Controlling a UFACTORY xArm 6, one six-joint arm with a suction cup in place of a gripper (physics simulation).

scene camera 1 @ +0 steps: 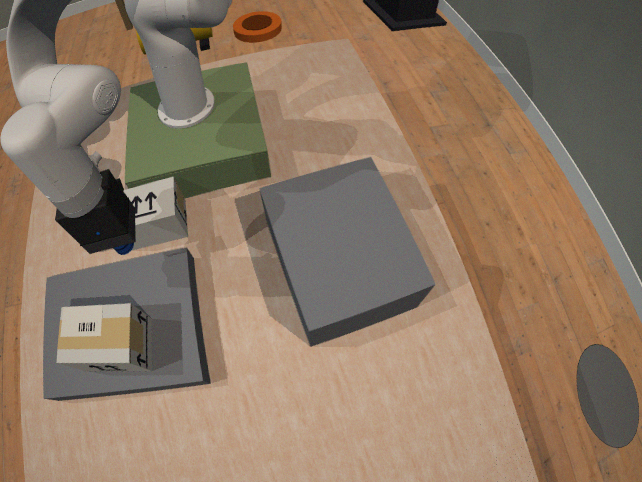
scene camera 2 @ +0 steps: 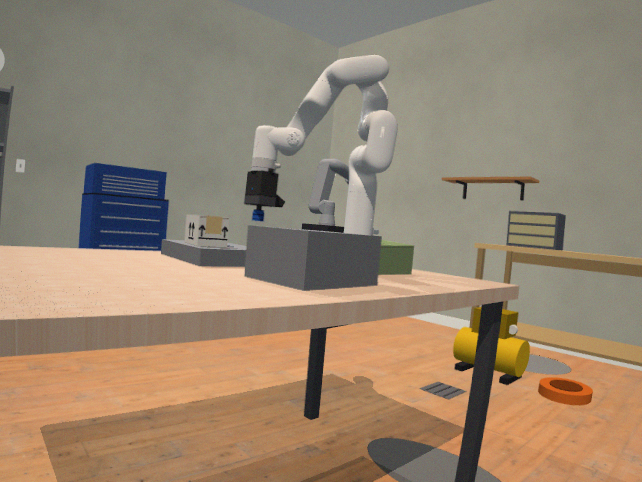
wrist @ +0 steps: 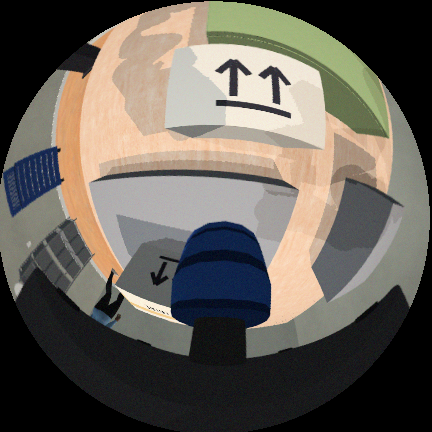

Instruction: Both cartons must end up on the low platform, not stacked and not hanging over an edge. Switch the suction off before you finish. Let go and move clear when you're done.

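Pixels of known places: hand, its tool point: [scene camera 1: 124, 245] [scene camera 2: 257, 220] [wrist: 222, 253]; arm's base, origin of its link: [scene camera 1: 186, 107].
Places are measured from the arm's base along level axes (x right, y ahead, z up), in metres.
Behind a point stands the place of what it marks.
Observation:
One carton [scene camera 1: 93, 339] @(x 0.238, y 0.447, z 0.035 m) [scene camera 2: 213, 225] @(x 0.173, y 0.456, z 0.008 m) [wrist: 142, 275] @(x 0.262, y 0.384, z 0.005 m) sits on the low grey platform [scene camera 1: 62, 290] @(x 0.344, y 0.295, z -0.053 m) [scene camera 2: 181, 251] @(x 0.236, y 0.519, z -0.074 m) [wrist: 200, 200] @(x 0.181, y 0.312, z -0.053 m), inside its edges. The other carton [scene camera 1: 160, 212] @(x 0.093, y 0.236, z -0.014 m) [wrist: 250, 100] @(x 0.130, y 0.222, z -0.014 m) lies on the table between that platform and the green base, with a white face bearing two arrows upward. It is off the platform; in scene camera 2 it does not show, the taller grey block standing in front. My suction cup [scene camera 1: 123, 249] [scene camera 2: 258, 218] [wrist: 223, 232] hangs in the air with nothing on it, beside the table carton and near the low platform's edge on the base side.
A taller grey block [scene camera 1: 342, 243] @(x -0.178, y 0.424, z 0.020 m) [scene camera 2: 311, 259] @(x -0.284, y 0.522, z -0.037 m) [wrist: 355, 220] @(x -0.088, y 0.347, z -0.044 m) stands on the table to the right in scene camera 1. The green base [scene camera 1: 228, 140] @(x -0.066, y 0.130, z -0.008 m) [scene camera 2: 396, 258] @(x -0.152, y -0.014, z -0.049 m) [wrist: 280, 22] under the arm is close behind the table carton. A yellow compressor [scene camera 2: 492, 350] stands on the floor.

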